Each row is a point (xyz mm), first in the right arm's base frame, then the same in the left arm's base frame.
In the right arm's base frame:
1: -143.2 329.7 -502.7
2: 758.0 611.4 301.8
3: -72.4 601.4 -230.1
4: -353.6 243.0 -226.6
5: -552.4 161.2 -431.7
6: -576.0 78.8 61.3
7: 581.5 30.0 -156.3
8: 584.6 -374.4 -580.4
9: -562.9 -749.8 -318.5
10: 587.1 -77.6 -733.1
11: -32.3 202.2 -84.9
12: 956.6 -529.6 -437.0
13: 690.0 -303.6 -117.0
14: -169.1 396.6 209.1
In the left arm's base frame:
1: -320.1 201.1 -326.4
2: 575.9 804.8 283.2
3: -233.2 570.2 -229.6
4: -547.0 285.1 -62.8
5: -745.5 120.7 -210.6
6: -793.5 310.1 250.0
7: 360.9 82.1 180.7
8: 340.2 -483.7 29.5
9: -845.9 -593.6 357.2
10: 375.9 -311.5 -254.3
11: -236.0 304.4 104.1
12: 690.8 -563.9 261.2
13: 436.0 -187.7 395.6
14: -363.7 632.0 243.0

